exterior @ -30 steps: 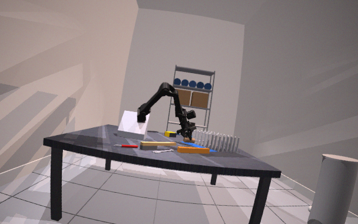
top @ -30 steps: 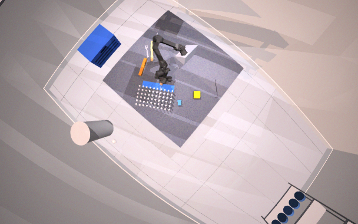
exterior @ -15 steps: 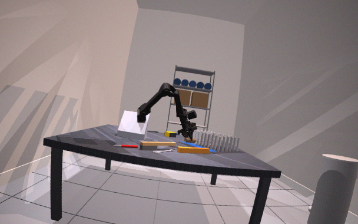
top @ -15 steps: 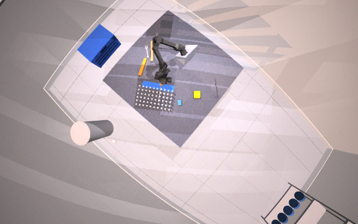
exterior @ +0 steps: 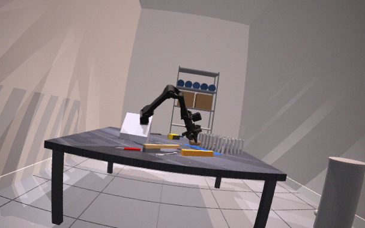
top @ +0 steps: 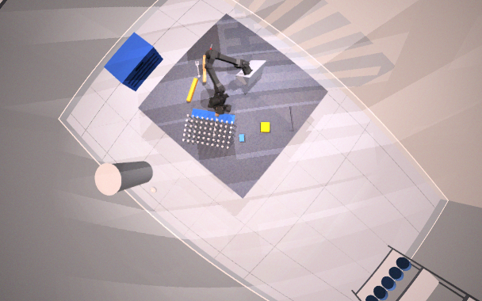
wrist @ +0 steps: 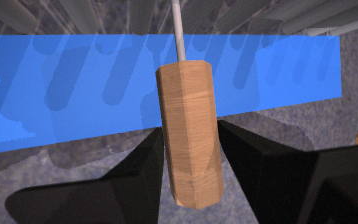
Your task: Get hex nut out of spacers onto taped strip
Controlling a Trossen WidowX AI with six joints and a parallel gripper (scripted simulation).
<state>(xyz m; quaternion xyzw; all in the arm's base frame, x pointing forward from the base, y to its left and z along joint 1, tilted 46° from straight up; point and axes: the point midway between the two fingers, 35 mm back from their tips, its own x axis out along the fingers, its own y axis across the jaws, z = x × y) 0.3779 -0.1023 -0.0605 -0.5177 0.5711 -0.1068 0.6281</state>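
Right now my gripper tip is 5 cm short of the blue taped strip, 2 cm to the left of it and 4 cm above it. The rest, counted from my gripper tip: orange bar 3 cm behind, 32 cm to the right, 2 cm below; blue block 6 cm ahead, 30 cm to the left, 2 cm below; hook tool 9 cm ahead, 5 cm to the left.
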